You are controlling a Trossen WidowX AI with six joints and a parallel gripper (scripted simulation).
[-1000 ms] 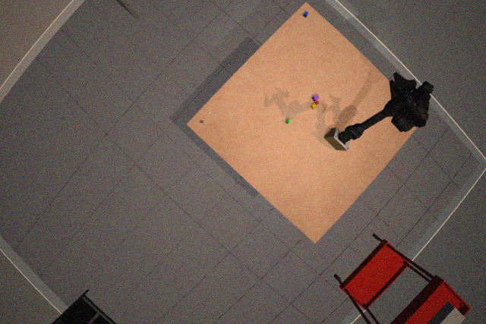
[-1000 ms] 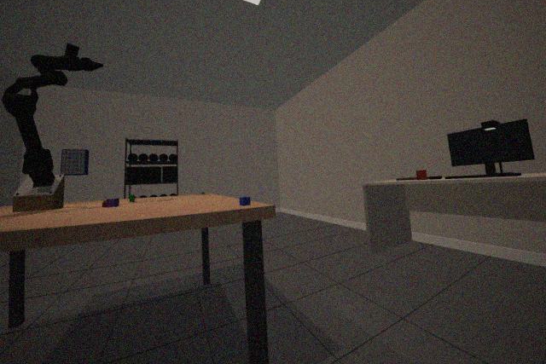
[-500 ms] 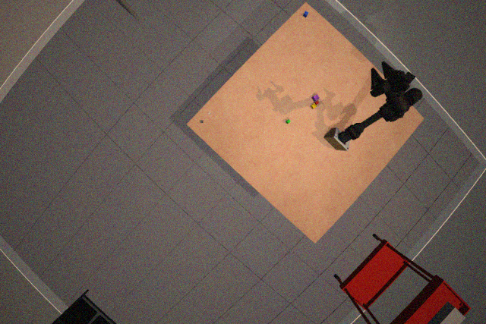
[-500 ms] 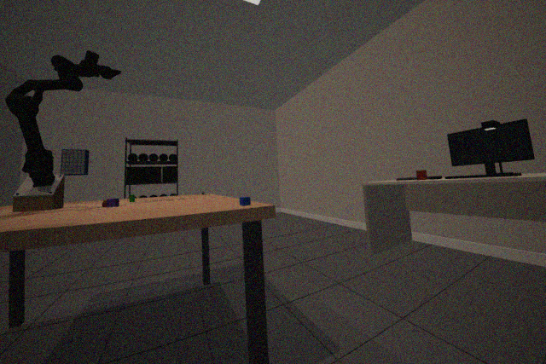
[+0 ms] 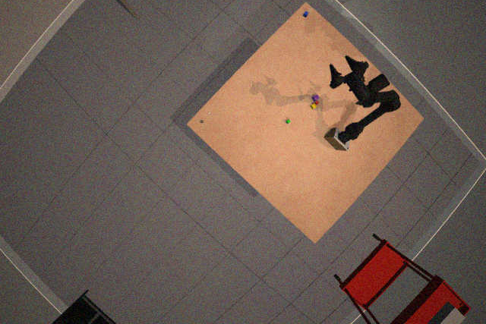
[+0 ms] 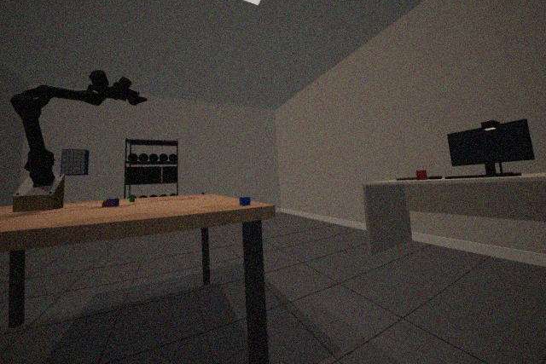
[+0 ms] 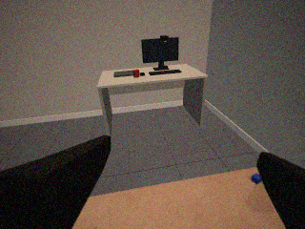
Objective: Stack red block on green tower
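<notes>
The red block lies 53 cm below my gripper tip and 14 cm behind it. From my gripper tip the other things lie so: blue block (53 cm below, 50 cm to the right, 32 cm ahead); purple block (52 cm below, 11 cm behind, 2 cm to the right); yellow block (53 cm below, 13 cm behind, 3 cm to the left).
</notes>
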